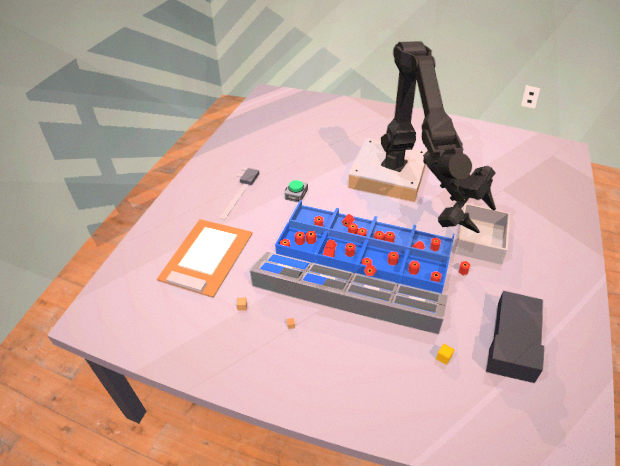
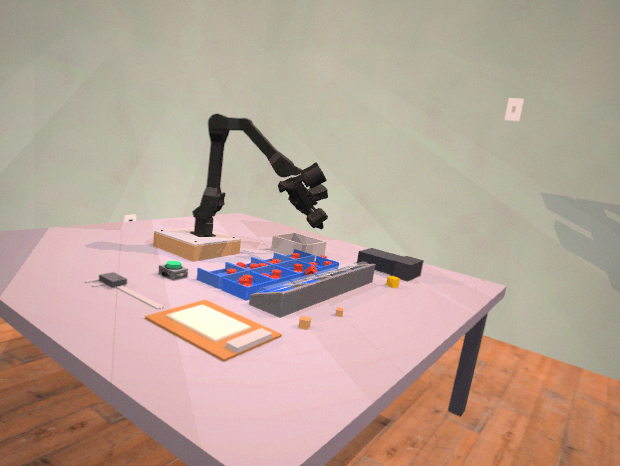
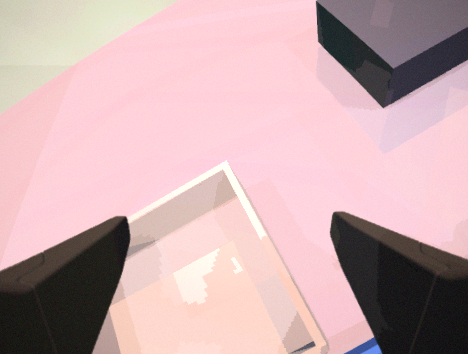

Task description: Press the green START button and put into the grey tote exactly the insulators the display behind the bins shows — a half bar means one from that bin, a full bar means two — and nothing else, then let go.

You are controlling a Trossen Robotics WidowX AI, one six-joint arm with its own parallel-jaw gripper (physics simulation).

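Observation:
My gripper [image 1: 485, 219] [image 3: 231, 225] is open and empty, above the grey tote [image 1: 481, 249] [image 2: 286, 246] [image 3: 195, 199]. No insulator shows in the visible part of the tote; some of its floor is hidden. Red insulators stand or lie in the blue bins [image 1: 445, 281] [image 2: 237, 291]. One insulator [image 1: 369, 271] [image 2: 311, 270] leans at the bins' front wall. Another insulator [image 1: 464, 268] stands on the table between tote and bins. The display [image 1: 345, 303] [image 2: 320, 296] shows a full blue bar at back left and half bars in the two left front windows. The green START button [image 1: 296, 185] [image 2: 173, 264] is left of the bins.
A black block [image 1: 518, 333] [image 2: 388, 263] [image 3: 360, 55] stands right of the display. A yellow cube [image 1: 445, 353] [image 2: 392, 281] and two small orange cubes [image 1: 242, 303] [image 1: 290, 323] lie in front. An orange clipboard [image 1: 165, 273] [image 2: 155, 317] and a dark plug [image 1: 249, 175] [image 2: 112, 279] lie at the left.

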